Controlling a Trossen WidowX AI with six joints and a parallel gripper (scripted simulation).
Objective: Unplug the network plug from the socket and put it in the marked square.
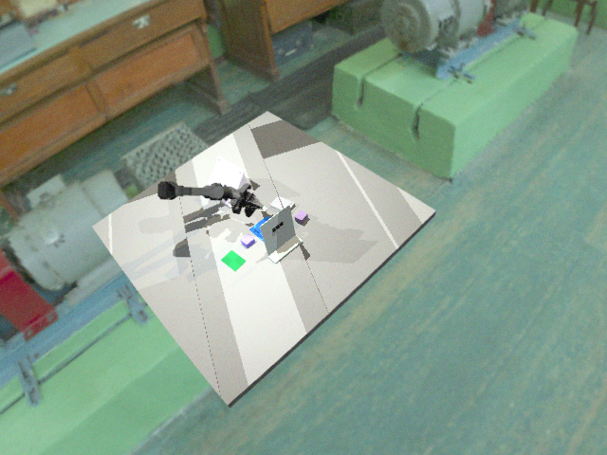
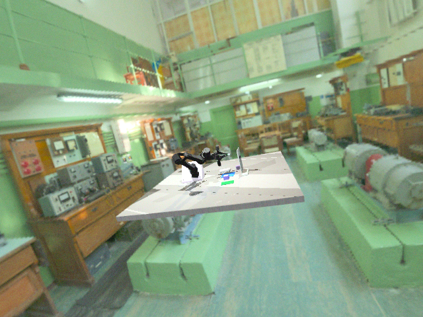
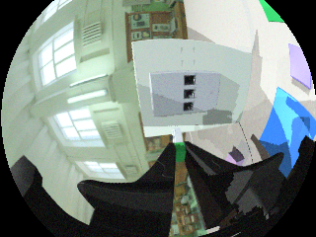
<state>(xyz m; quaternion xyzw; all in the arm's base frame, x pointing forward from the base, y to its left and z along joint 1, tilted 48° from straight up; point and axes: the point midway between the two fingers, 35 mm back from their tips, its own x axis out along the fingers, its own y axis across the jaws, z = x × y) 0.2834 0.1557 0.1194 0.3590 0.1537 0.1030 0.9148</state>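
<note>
Right now my gripper tip is 190 mm above the flat blue square and 40 mm past it. The rest, counted from my gripper tip: green plug 10 mm ahead; then upright grey panel 110 mm ahead, 90 mm below.
</note>
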